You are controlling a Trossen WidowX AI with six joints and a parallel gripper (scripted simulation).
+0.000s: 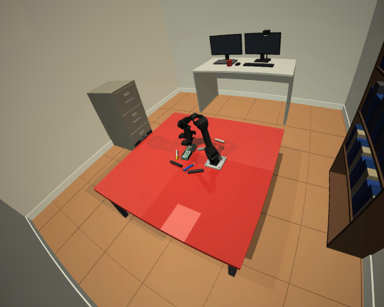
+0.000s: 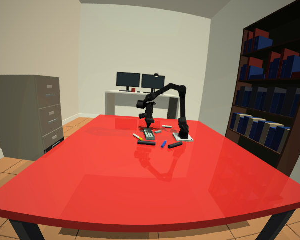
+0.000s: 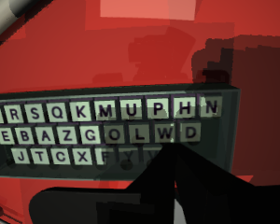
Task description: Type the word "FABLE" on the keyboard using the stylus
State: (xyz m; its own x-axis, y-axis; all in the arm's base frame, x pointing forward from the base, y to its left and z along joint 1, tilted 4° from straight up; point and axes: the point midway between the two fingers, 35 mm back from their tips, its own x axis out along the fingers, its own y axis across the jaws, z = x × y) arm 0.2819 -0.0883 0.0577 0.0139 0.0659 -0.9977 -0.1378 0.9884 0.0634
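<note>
The dark blue stylus is 180 mm to the left of my gripper tip, 120 mm behind it and 30 mm below it. The rest, counted from my gripper tip: small grey block 90 mm behind, 30 mm to the right, 30 mm below; thin grey tip 150 mm to the left, 130 mm behind, 30 mm below; white-and-yellow marker 140 mm to the left, 60 mm ahead, 30 mm below.
</note>
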